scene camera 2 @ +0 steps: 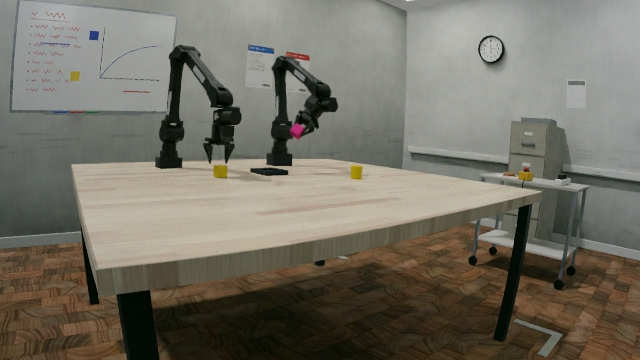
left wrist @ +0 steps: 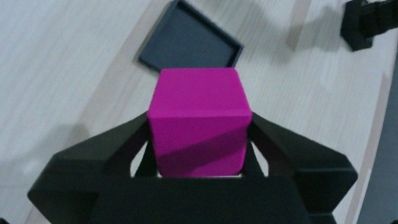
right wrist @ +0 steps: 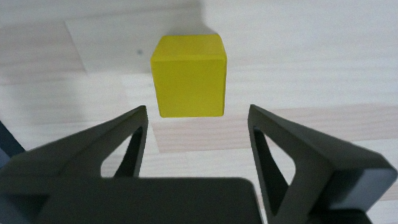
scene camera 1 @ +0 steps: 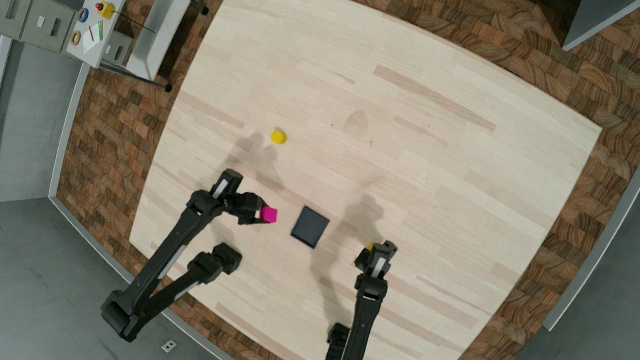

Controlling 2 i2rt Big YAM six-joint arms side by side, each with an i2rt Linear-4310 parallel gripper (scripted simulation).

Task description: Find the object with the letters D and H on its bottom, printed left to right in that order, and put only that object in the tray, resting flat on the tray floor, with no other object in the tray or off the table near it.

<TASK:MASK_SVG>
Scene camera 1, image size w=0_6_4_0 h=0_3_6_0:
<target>dark tray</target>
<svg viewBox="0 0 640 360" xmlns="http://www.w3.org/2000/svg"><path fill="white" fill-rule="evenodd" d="M305 206L290 236L314 250L330 220Z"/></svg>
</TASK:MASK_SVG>
